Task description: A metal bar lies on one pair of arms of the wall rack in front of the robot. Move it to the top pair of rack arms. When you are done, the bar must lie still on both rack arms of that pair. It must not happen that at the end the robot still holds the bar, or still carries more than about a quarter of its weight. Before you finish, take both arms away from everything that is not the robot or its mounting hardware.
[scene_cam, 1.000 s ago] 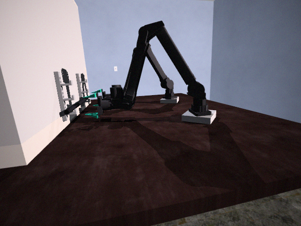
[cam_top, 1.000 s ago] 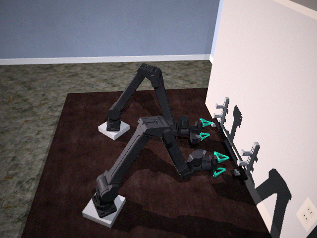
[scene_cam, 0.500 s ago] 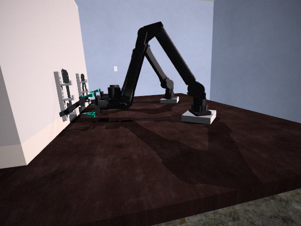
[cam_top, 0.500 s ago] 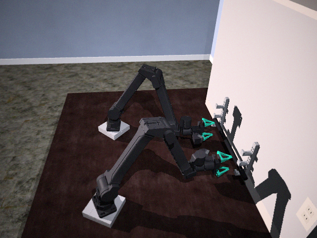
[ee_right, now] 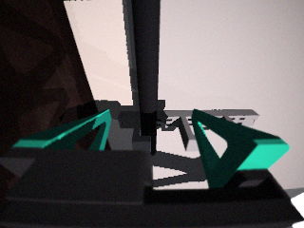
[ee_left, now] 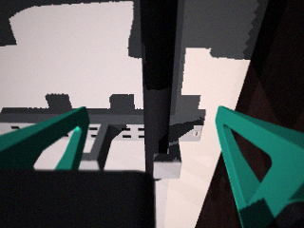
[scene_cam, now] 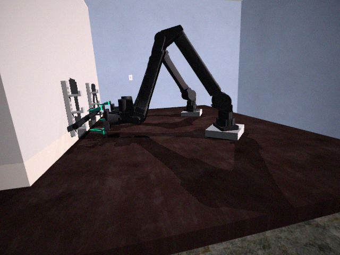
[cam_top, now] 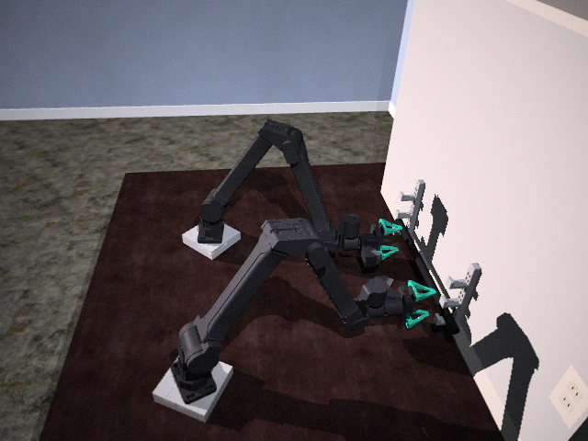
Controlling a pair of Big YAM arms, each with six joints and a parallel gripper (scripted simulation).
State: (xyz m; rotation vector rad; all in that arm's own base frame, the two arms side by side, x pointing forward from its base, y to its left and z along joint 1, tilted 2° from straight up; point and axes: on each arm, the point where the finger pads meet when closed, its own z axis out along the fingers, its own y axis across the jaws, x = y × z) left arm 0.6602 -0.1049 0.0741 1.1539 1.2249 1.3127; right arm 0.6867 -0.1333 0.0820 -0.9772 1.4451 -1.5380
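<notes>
My right hand is 15 cm to the right of the dark metal bar and 3 cm short of it. Round my right hand: white wall 35 cm above, 22 cm ahead, 13 cm to the left.
The dark metal bar lies 140 mm to the right of my left hand and 50 mm ahead of it. The rest, counted from my left hand: white wall (350 mm above, 240 mm ahead, 160 mm to the right).
</notes>
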